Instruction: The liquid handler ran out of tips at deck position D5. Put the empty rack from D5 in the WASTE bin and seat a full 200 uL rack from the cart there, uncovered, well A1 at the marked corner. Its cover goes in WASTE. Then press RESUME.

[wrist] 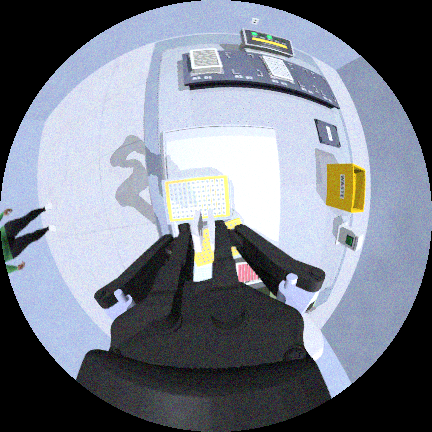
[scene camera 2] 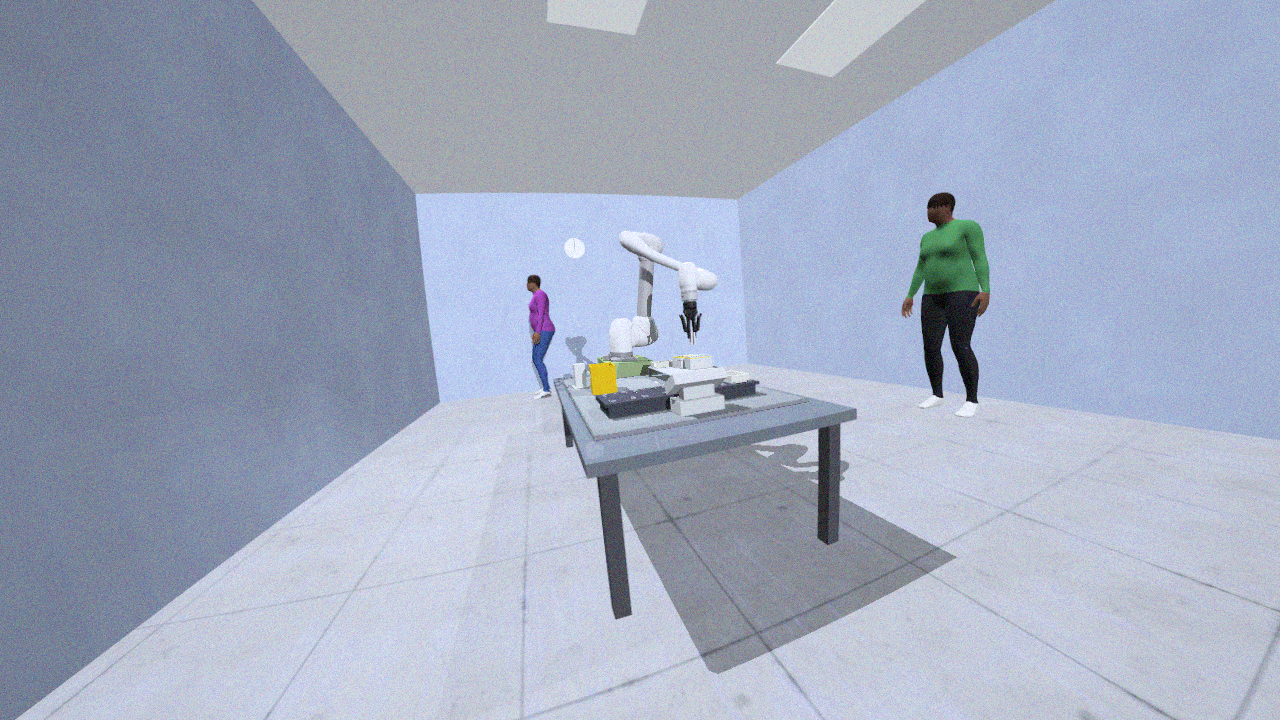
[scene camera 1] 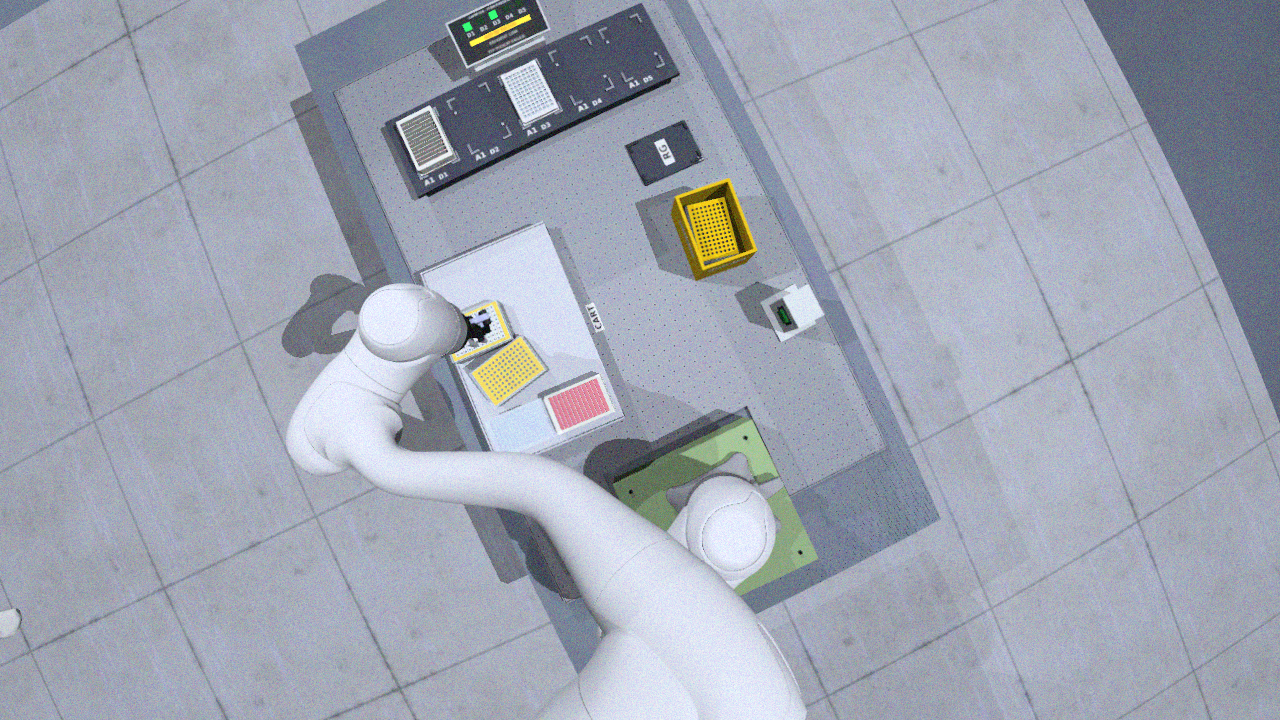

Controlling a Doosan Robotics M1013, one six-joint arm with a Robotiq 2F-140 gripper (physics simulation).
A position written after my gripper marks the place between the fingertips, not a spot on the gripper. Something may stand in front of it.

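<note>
My gripper (scene camera 1: 478, 337) is shut and holds nothing. A yellow waste bin (scene camera 1: 745, 243) is visible along with it, and so is a cart tray (scene camera 1: 522, 271). In the wrist view I find my gripper again (wrist: 205, 219), together with the cart tray (wrist: 248, 153). As for the yellow waste bin (scene camera 2: 603, 375), I can see it there as well.
</note>
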